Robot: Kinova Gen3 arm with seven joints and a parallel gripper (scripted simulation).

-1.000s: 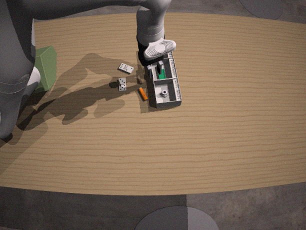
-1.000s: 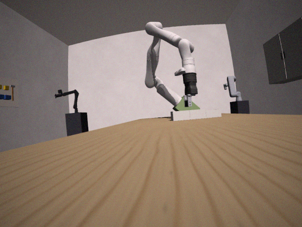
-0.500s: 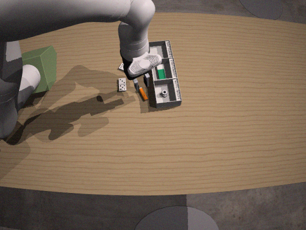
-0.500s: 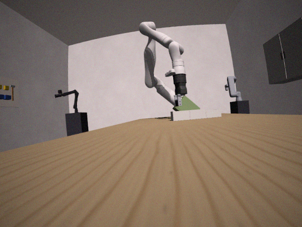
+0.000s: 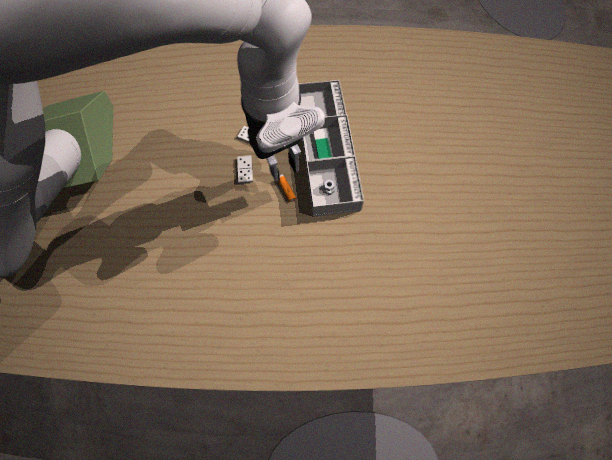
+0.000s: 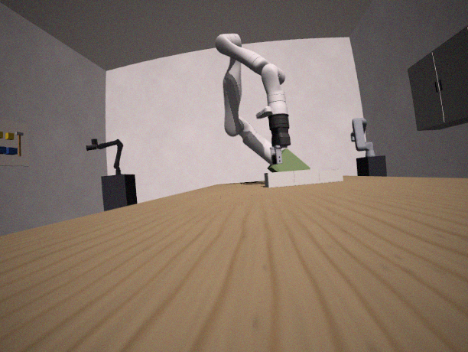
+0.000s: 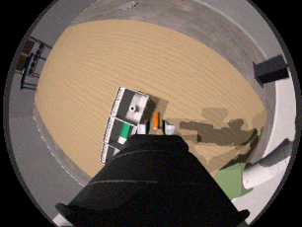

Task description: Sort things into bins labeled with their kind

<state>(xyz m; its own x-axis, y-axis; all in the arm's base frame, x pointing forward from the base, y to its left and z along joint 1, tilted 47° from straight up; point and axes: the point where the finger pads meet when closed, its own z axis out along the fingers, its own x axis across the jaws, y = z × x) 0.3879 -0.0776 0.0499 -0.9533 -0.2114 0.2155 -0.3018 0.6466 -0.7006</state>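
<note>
The orange battery lies 90 mm below my hand. The rest, counted from my hand: green block (80 mm below, 80 mm ahead, 70 mm to the left).
</note>
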